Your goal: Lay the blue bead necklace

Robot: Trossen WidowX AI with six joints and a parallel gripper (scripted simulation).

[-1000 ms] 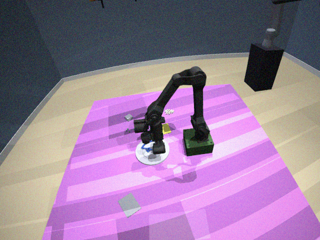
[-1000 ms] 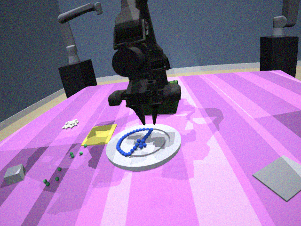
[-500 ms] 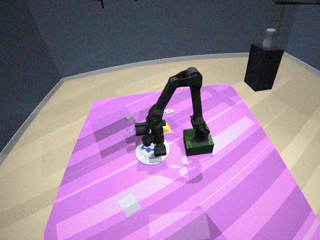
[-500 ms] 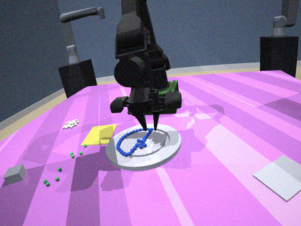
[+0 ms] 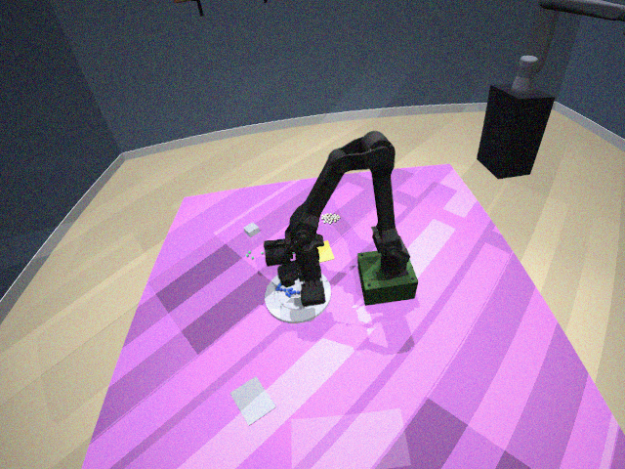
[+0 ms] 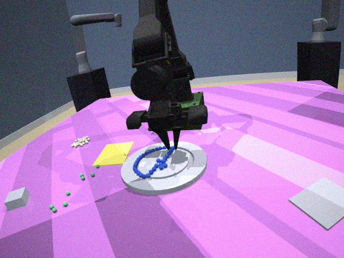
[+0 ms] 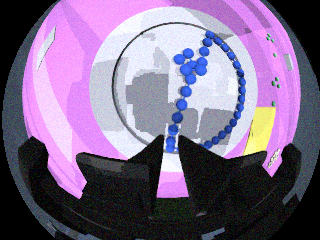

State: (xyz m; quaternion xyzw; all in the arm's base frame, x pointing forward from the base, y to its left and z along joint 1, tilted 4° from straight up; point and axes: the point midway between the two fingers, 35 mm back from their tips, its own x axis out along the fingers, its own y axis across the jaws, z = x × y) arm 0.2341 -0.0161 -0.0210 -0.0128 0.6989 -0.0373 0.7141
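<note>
The round white bead board is 50 mm ahead of my gripper tip, 20 mm to the right of it and 10 mm below it. From my gripper tip the other things lie so: yellow sheet 20 mm behind, 170 mm to the right, 10 mm below; then grey tile 190 mm ahead, 290 mm to the left, 10 mm below; then cube 200 mm ahead, 340 mm to the right.
</note>
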